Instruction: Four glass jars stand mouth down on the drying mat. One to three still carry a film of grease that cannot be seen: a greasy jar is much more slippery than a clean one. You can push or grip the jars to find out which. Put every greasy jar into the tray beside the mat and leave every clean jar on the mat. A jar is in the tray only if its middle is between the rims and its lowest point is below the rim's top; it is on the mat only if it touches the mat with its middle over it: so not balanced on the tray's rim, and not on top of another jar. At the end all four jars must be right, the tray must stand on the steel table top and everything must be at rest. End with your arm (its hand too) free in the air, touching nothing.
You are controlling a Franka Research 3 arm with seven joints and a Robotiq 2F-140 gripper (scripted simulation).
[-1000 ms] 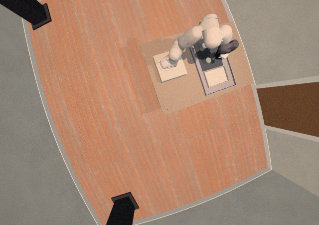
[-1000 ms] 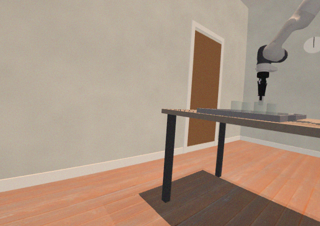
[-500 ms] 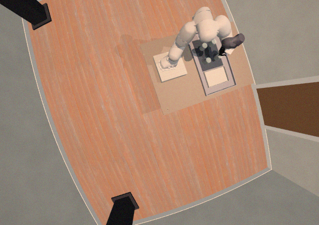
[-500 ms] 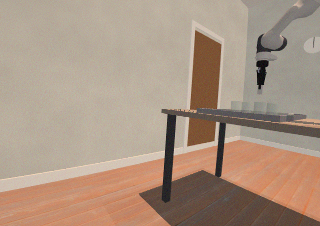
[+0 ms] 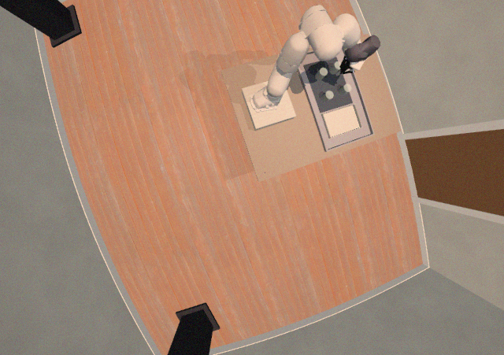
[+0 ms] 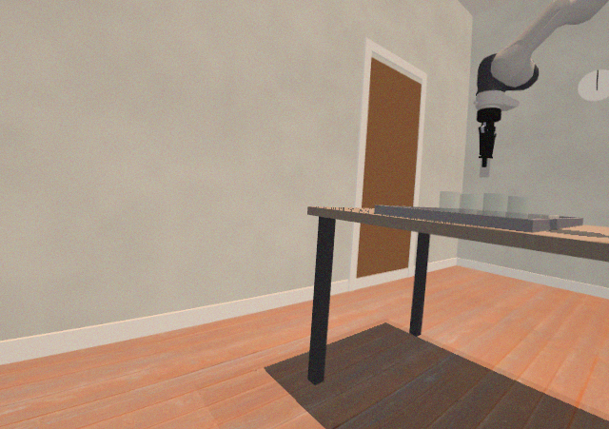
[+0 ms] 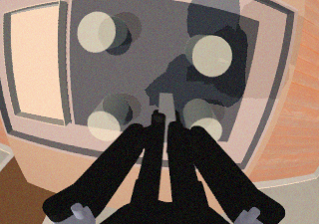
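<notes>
Right now my hand is 180 mm above the grey drying mat and 10 mm to the left of it. Also, from my hand: tray: 330 mm to the right, 180 mm below, 20 mm behind.
</notes>
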